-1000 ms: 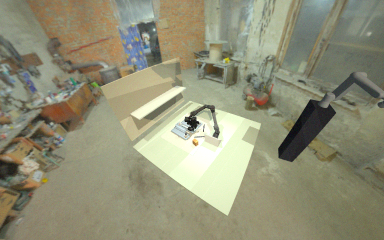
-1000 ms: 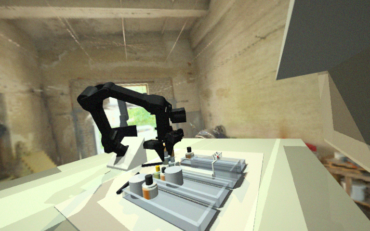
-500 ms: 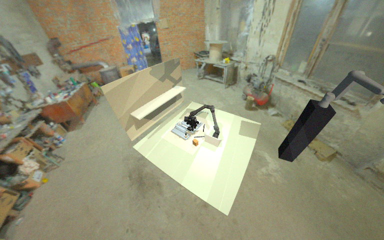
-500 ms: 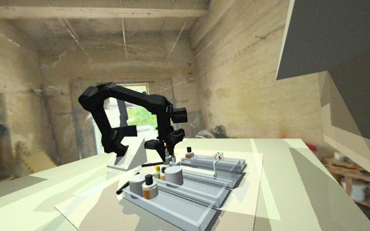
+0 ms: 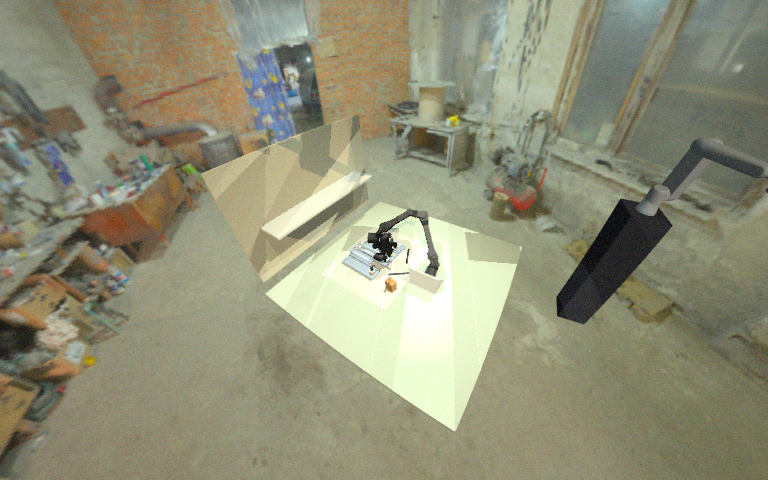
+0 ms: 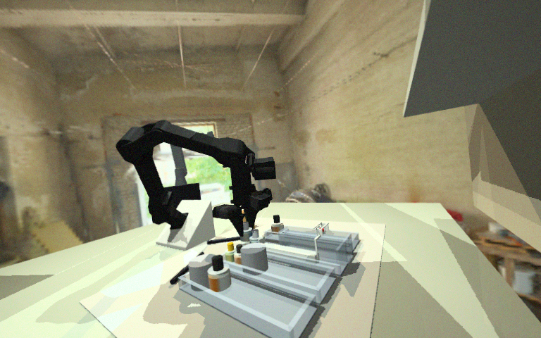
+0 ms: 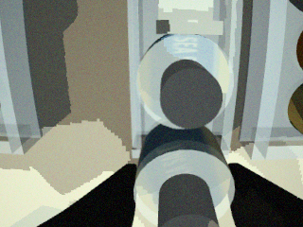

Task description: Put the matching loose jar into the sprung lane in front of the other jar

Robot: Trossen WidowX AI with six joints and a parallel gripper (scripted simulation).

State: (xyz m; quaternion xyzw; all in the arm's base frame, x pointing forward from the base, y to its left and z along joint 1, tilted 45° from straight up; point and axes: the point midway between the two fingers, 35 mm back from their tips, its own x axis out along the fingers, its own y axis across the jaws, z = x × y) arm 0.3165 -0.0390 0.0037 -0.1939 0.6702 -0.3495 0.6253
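Right now my gripper tip is 160 mm short of the sprung lane, 30 mm above it and 10 mm to the left of it. Round my gripper tip: pusher plate (150 mm ahead).
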